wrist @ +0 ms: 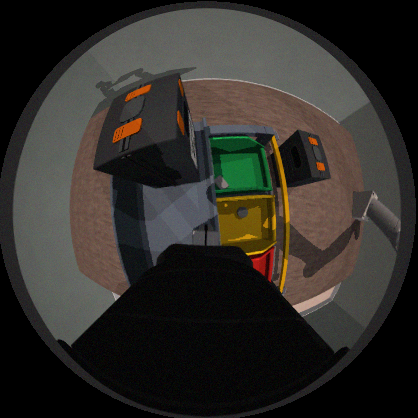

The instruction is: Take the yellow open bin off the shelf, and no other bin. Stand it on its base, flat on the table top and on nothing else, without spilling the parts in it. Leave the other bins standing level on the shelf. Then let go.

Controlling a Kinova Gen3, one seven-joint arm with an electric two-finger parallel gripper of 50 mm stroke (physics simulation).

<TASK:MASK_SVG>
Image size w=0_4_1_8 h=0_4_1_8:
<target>gripper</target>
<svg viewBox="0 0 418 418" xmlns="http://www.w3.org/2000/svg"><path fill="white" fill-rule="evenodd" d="M71 344L73 352L84 363L115 385L150 400L194 408L235 406L272 396L310 376L323 366L334 353L331 347L261 272L253 268L251 258L240 247L218 245L219 231L213 230L211 224L200 223L198 229L192 230L192 244L172 243L168 245L157 256L156 265L143 272Z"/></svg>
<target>yellow open bin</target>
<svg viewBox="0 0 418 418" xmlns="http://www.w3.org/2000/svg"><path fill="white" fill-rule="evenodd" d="M275 195L255 194L216 197L220 245L238 246L247 255L262 253L276 243ZM238 207L244 206L247 208L248 213L245 217L237 215L236 210Z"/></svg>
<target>green bin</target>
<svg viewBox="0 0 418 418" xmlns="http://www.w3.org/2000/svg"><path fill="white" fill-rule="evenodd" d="M208 137L213 179L220 174L228 183L228 187L225 189L219 189L214 183L215 195L272 190L264 146L249 136Z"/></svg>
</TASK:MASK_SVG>
